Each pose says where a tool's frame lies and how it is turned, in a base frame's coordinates. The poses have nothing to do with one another.
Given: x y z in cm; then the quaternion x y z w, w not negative.
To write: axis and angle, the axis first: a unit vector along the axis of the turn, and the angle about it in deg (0 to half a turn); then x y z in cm. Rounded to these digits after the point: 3 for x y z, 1 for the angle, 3 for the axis.
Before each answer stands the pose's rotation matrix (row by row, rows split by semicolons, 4 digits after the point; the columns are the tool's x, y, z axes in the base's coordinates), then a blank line. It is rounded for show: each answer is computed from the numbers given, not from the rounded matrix.
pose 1, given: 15.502, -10.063, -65.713, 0.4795, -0.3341, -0.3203, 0.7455
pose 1, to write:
0.5715 0.1572 -0.8054; -0.7980 0.3349 -0.5010; 0.1910 0.9290 0.3168

0.720, -0.501, -0.481, 83.6, 15.502, -10.063, -65.713
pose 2, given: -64.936, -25.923, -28.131, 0.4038, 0.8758, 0.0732, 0.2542
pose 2, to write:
-0.5447 0.6700 0.5043; 0.7445 0.6632 -0.0771; -0.3861 0.3335 -0.8601

0.418, 0.906, 0.076, 150.5, -64.936, -25.923, -28.131
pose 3, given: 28.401, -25.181, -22.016, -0.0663, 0.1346, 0.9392, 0.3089
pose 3, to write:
-0.8004 -0.5981 -0.0414; 0.5624 -0.7729 0.2938; -0.2077 0.2119 0.9550

-0.070, 0.142, 0.987, 144.0, 28.401, -25.181, -22.016
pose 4, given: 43.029, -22.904, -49.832, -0.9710, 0.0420, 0.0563, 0.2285
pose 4, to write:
0.9901 -0.1073 -0.0901; -0.0558 -0.8920 0.4485; -0.1285 -0.4390 -0.8892

-0.997, 0.043, 0.058, 153.6, 43.029, -22.904, -49.832
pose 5, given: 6.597, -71.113, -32.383, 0.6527, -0.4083, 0.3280, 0.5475
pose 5, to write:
0.4515 -0.8921 -0.0189; -0.1738 -0.0671 -0.9825; 0.8752 0.4468 -0.1854

0.780, -0.488, 0.392, 113.6, 6.597, -71.113, -32.383
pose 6, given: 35.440, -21.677, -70.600, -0.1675, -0.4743, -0.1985, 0.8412
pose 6, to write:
0.4713 0.4928 -0.7314; -0.1751 0.8651 0.4701; 0.8644 -0.0935 0.4940

-0.310, -0.877, -0.367, 65.5, 35.440, -21.677, -70.600
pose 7, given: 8.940, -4.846, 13.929, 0.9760, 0.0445, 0.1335, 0.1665
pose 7, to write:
0.9604 0.0424 0.2754; 0.1313 -0.9406 -0.3131; 0.2457 0.3369 -0.9089

0.990, 0.045, 0.135, 160.8, 8.940, -4.846, 13.929
